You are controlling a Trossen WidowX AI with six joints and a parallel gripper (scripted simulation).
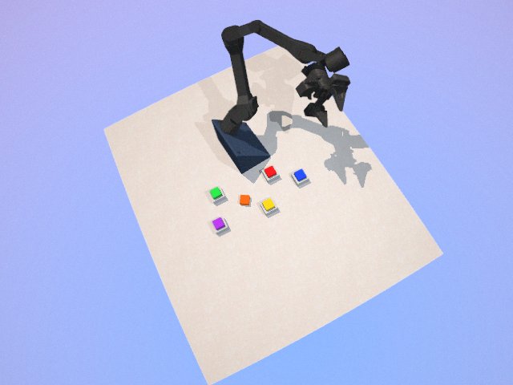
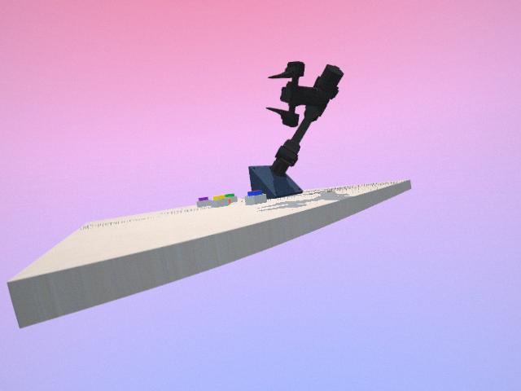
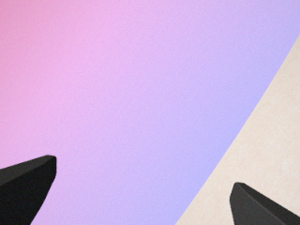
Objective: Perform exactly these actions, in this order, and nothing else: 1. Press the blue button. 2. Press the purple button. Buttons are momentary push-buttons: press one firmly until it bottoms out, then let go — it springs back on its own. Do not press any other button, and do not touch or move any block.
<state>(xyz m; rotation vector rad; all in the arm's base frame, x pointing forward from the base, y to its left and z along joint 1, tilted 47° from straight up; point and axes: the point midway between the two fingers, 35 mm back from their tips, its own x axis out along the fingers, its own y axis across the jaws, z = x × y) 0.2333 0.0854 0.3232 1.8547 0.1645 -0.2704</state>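
Now: the blue button 27 cm below my gripper tip, 11 cm to the right of it and 1 cm ahead of it. The rest, counted from my gripper tip: orange block: 33 cm to the right, 30 cm below, 1 cm ahead; red button: 27 cm below, 20 cm to the right, 5 cm behind; yellow button: 27 cm below, 26 cm to the right, 7 cm ahead.
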